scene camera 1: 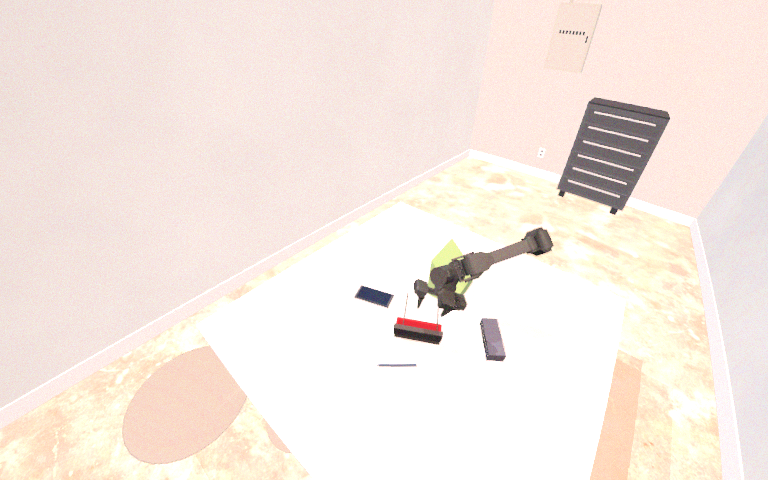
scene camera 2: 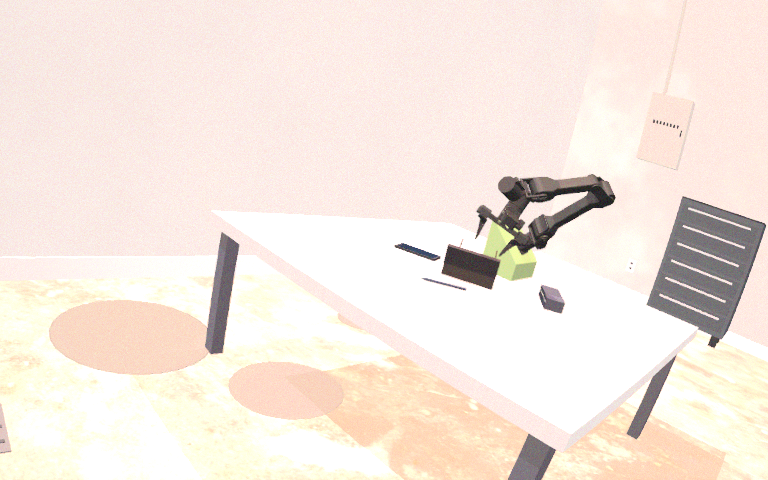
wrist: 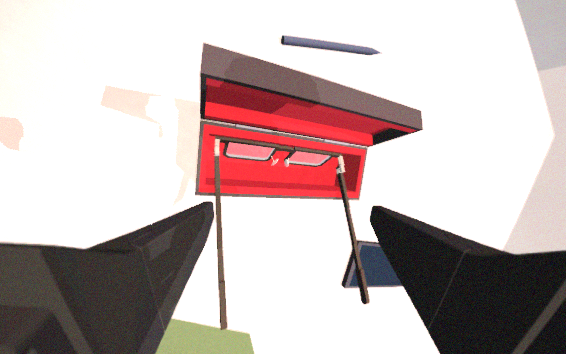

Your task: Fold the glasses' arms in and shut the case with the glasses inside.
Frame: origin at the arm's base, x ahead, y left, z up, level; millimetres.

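Where they show: gripper, fingertip midpoint: (scene camera 1: 429,312) (scene camera 2: 487,247) (wrist: 293,211); arm's base, link origin: (scene camera 2: 520,246).
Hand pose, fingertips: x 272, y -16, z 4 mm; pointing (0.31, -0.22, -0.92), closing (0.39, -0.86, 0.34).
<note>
Each offset is from my fingertips to the top centre of the thing. "*": to the spot under its first point.
The glasses case (scene camera 1: 417,332) (scene camera 2: 470,266) (wrist: 280,180) stands open on the table, dark outside and red inside, its lid raised on the pen's side. The glasses {* dz -77, dx +42, dy -9 mm} (wrist: 285,148) sit in its base, lenses inside. Their left arm in the wrist view (wrist: 220,250) and their right arm (wrist: 352,235) are unfolded and stick out past the case's open front edge. My gripper (scene camera 1: 431,310) (scene camera 2: 489,245) (wrist: 293,211) is open and empty, above the table on the side of the glasses' arms. In the wrist view both arms run between the fingertips, the left one close beside the left fingertip.
A dark blue phone {dz -103, dx -44, dy -258 mm} (scene camera 1: 373,296) (scene camera 2: 417,251) (wrist: 377,265), a pen {dz -102, dx +181, dy -27 mm} (scene camera 1: 397,365) (scene camera 2: 444,284) (wrist: 330,45) and a dark grey box {dz -76, dx -82, dy +229 mm} (scene camera 1: 492,339) (scene camera 2: 551,300) lie around the case. A green block (scene camera 1: 449,251) (scene camera 2: 521,268) (wrist: 210,340) stands behind, by the robot arm.
</note>
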